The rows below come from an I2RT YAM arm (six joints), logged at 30 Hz.
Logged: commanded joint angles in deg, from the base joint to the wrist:
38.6, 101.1, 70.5, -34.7, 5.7, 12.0
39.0, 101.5, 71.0, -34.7, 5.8, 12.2
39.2, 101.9, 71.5, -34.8, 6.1, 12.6
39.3, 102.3, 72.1, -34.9, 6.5, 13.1
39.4, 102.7, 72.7, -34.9, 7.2, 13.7
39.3, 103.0, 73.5, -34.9, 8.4, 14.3
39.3, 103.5, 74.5, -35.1, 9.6, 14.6
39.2, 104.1, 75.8, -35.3, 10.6, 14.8
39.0, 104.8, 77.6, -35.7, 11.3, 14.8
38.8, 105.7, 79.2, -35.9, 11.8, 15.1
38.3, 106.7, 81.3, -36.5, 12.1, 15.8
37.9, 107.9, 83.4, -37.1, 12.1, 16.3
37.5, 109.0, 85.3, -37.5, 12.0, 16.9
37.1, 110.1, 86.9, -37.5, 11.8, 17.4
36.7, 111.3, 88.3, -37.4, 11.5, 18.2
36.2, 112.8, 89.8, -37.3, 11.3, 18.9
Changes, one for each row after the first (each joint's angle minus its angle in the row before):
0.4, 0.4, 0.5, 0.0, 0.1, 0.2
0.2, 0.4, 0.5, -0.1, 0.3, 0.4
0.1, 0.4, 0.6, -0.1, 0.4, 0.5
0.1, 0.4, 0.6, 0.0, 0.7, 0.6
-0.1, 0.3, 0.8, 0.0, 1.2, 0.6
0.0, 0.5, 1.0, -0.2, 1.2, 0.3
-0.1, 0.6, 1.3, -0.2, 1.0, 0.2
-0.2, 0.7, 1.8, -0.4, 0.7, 0.0
-0.2, 0.9, 1.6, -0.2, 0.5, 0.3
-0.5, 1.0, 2.1, -0.6, 0.3, 0.7
-0.4, 1.2, 2.1, -0.6, 0.0, 0.5
-0.4, 1.1, 1.9, -0.4, -0.1, 0.6
-0.4, 1.1, 1.6, 0.0, -0.2, 0.5
-0.4, 1.2, 1.4, 0.1, -0.3, 0.8
-0.5, 1.5, 1.5, 0.1, -0.2, 0.7

